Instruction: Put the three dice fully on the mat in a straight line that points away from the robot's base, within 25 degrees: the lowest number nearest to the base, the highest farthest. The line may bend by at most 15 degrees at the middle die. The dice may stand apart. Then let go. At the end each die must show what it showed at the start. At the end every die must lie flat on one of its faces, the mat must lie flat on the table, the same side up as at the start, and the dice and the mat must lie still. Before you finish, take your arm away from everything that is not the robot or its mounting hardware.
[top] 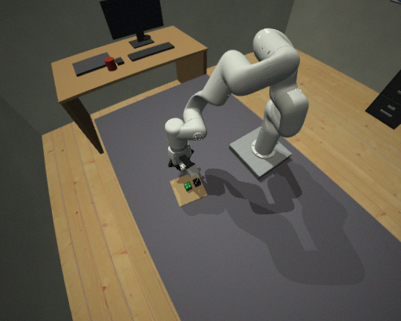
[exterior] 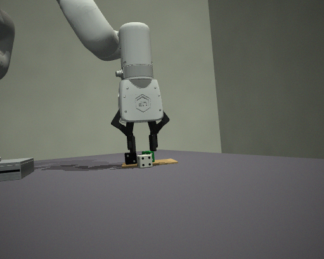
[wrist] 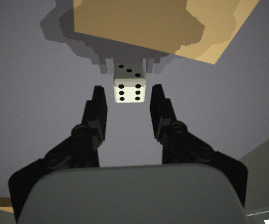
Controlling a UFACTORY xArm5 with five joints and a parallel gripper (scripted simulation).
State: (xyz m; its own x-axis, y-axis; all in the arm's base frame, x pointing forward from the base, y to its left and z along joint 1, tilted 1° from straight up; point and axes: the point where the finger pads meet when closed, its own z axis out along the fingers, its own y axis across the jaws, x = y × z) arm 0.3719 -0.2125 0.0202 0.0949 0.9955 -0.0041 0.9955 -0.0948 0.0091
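Now: hand 40 mm above the white die. Also, from my hand: tan mat 50 mm ahead, 90 mm to the left, 50 mm below; then green die 50 mm ahead, 90 mm to the left, 40 mm below; then black die 110 mm to the left, 40 mm below.
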